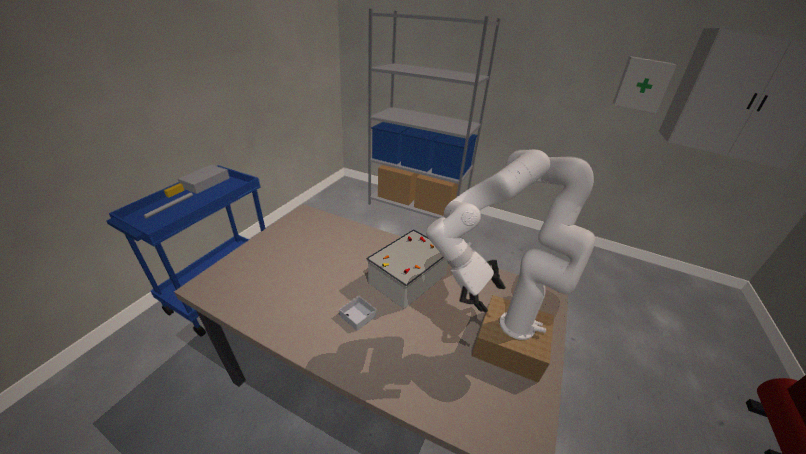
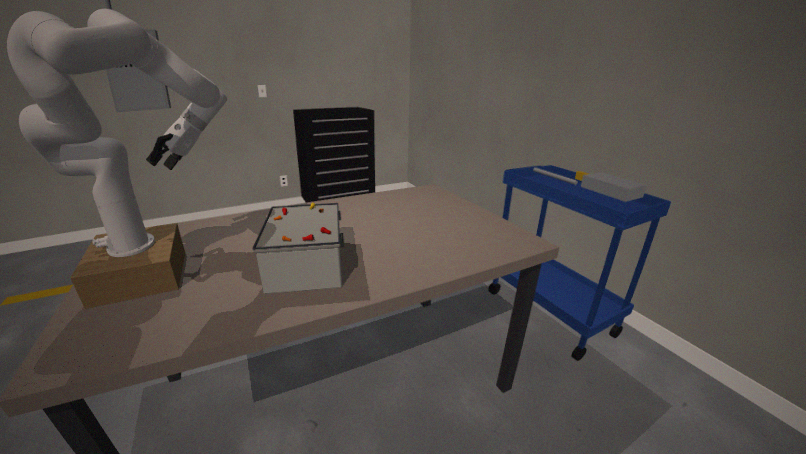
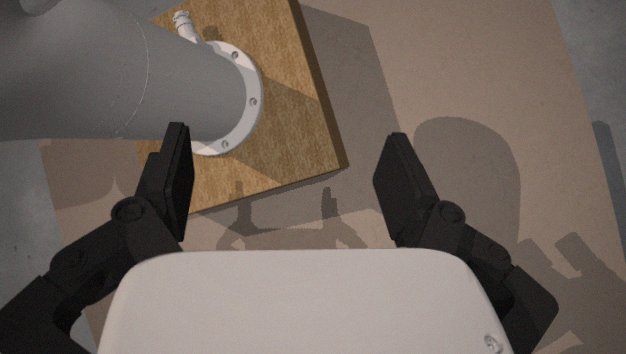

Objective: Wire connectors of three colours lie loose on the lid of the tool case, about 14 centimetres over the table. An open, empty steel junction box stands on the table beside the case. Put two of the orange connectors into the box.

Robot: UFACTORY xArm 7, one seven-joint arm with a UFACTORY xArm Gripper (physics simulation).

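Pixels of known places: gripper, fingertip midpoint: point(image 1: 493, 299) point(image 2: 158, 165) point(image 3: 289, 152); arm's base at its link origin: point(image 1: 516, 326) point(image 2: 131, 245) point(image 3: 212, 99).
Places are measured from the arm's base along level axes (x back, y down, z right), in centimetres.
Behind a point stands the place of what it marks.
Note:
The grey tool case point(image 1: 386, 283) {y 2.9, x -51.7, z 4.3 cm} point(image 2: 301, 270) {y 3.9, x -41.7, z 31.7 cm} stands on the table. On its lid lie three orange connectors: one point(image 1: 386, 257) {y -4.0, x -55.0, z 11.6 cm} point(image 2: 321, 210) {y -4.2, x -54.9, z 12.8 cm} beside the yellow connector point(image 1: 385, 264) {y -4.6, x -53.4, z 6.8 cm} point(image 2: 312, 205) {y -4.4, x -53.7, z 7.5 cm}, one point(image 1: 417, 266) {y -4.3, x -41.4, z 11.3 cm} point(image 2: 277, 218) {y -4.0, x -41.2, z 11.8 cm} near a red connector point(image 1: 406, 271) {y -4.5, x -44.4, z 6.5 cm} point(image 2: 284, 210) {y -4.6, x -44.4, z 7.8 cm}, and one point(image 1: 432, 245) {y -4.6, x -39.6, z 26.6 cm} point(image 2: 286, 238) {y -4.2, x -39.9, z 27.4 cm} near two other red ones point(image 1: 422, 239) {y -4.2, x -45.0, z 29.5 cm} point(image 2: 307, 237) {y -4.4, x -44.7, z 30.2 cm} point(image 1: 410, 239) {y -4.4, x -49.9, z 27.0 cm} point(image 2: 325, 230) {y -4.4, x -50.4, z 28.3 cm}. The open steel junction box point(image 1: 366, 318) {y 7.5, x -53.0, z -11.7 cm} stands beside the case; no connector shows in it. My gripper point(image 1: 491, 297) {y -19.9, x -11.5, z -10.9 cm} point(image 2: 161, 164) {y -19.9, x -11.5, z -10.9 cm} point(image 3: 289, 152) {y -19.9, x -11.5, z -10.9 cm} is open and empty, tilted down in the air between case and arm base, away from the connectors.
The arm stands on a wooden block point(image 1: 507, 352) {y 1.3, x -1.9, z -11.4 cm} point(image 2: 129, 281) {y 5.0, x 0.7, z 12.3 cm} point(image 3: 295, 125) {y -0.5, x -6.7, z -7.8 cm} on the table point(image 1: 265, 276) {y 10.6, x -105.1, z -6.7 cm} point(image 2: 417, 236) {y 10.6, x -88.1, z 19.0 cm} point(image 3: 475, 75) {y 10.5, x -7.7, z -29.8 cm}. A blue cart point(image 1: 186, 222) point(image 2: 648, 214) stands beyond the table's end. A shelf rack point(image 1: 370, 84) and a black drawer cabinet point(image 2: 335, 155) stand behind.

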